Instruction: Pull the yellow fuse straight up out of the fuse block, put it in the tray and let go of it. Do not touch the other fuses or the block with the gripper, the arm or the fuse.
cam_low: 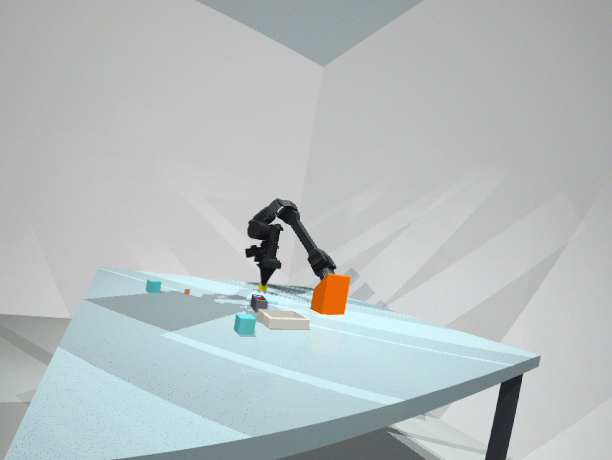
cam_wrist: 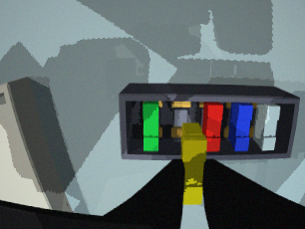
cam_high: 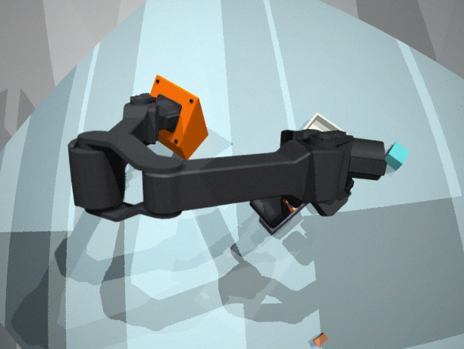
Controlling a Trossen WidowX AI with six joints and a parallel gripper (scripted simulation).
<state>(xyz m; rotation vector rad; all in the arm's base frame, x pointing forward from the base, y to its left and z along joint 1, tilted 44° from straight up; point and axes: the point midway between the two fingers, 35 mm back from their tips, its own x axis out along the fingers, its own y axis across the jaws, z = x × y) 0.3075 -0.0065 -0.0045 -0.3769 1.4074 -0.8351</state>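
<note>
The cream tray lies 160 mm to the left of my gripper tip and 90 mm below it. The rest, counted from my gripper tip: red fuse: 60 mm below, 20 mm to the right; then green fuse: 60 mm below, 20 mm to the left, 10 mm ahead; then yellow fuse: 10 mm below.
</note>
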